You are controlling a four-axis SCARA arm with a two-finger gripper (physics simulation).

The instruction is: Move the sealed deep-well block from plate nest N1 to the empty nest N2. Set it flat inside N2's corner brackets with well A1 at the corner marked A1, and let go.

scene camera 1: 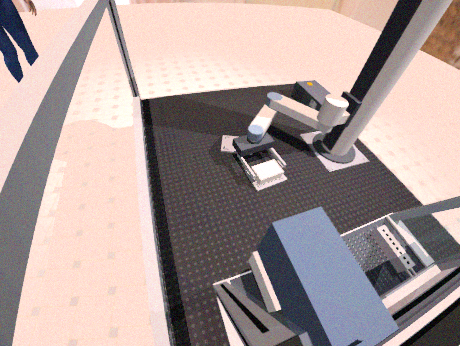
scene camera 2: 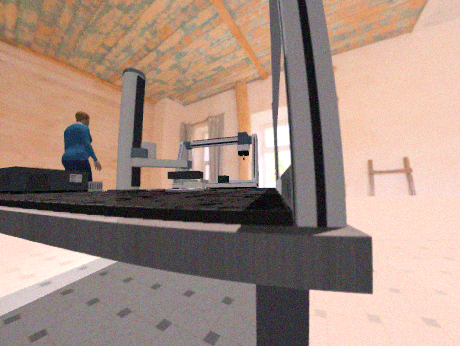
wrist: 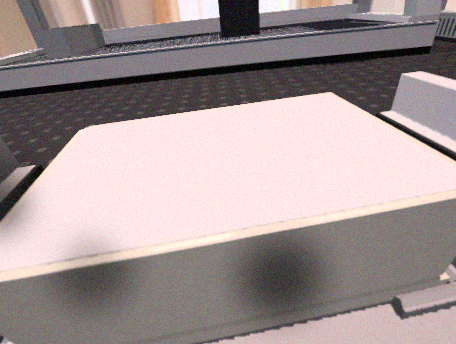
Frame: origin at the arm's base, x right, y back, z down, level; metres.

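Where they show: gripper, fingertip midpoint: (scene camera 1: 270,171) (scene camera 2: 195,181) (wrist: 215,123); arm's base at its link origin: (scene camera 1: 332,148).
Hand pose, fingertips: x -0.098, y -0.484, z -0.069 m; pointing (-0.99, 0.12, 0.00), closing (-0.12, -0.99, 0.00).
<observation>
Each offset is from my fingertips to the top centre of the thing. "spot": to the spot under its first point.
The sealed deep-well block @(dx +0.016, dy -0.002, dz +0.002 m) (scene camera 1: 268,170) (wrist: 210,175), white on top with grey sides, sits flat in a light plate nest @(dx +0.016, dy -0.002, dz +0.038 m) (scene camera 1: 273,183) (wrist: 350,320); its lower right corner bracket shows in the wrist view. The nest's label and well A1 cannot be read. My gripper (scene camera 1: 270,171) (wrist: 215,123) is open, with one finger along each side of the block. The finger pads are close beside the block's upper part; whether they touch it is unclear. The other nest @(dx +0.247, dy -0.060, dz +0.038 m) (scene camera 1: 227,143) is empty on the part that shows, left of the hand, which hides the rest.
The arm's column (scene camera 1: 392,80) (scene camera 2: 129,115) stands behind right. A dark box (scene camera 1: 311,92) (scene camera 2: 37,180) is near it. A large blue housing @(spot: dx -0.440, dy -0.265, dz -0.432 m) (scene camera 1: 320,270) stands in front. A gantry (scene camera 2: 215,141) rises beyond the hand. People (scene camera 1: 15,40) (scene camera 2: 77,145) stand beyond the table.
</observation>
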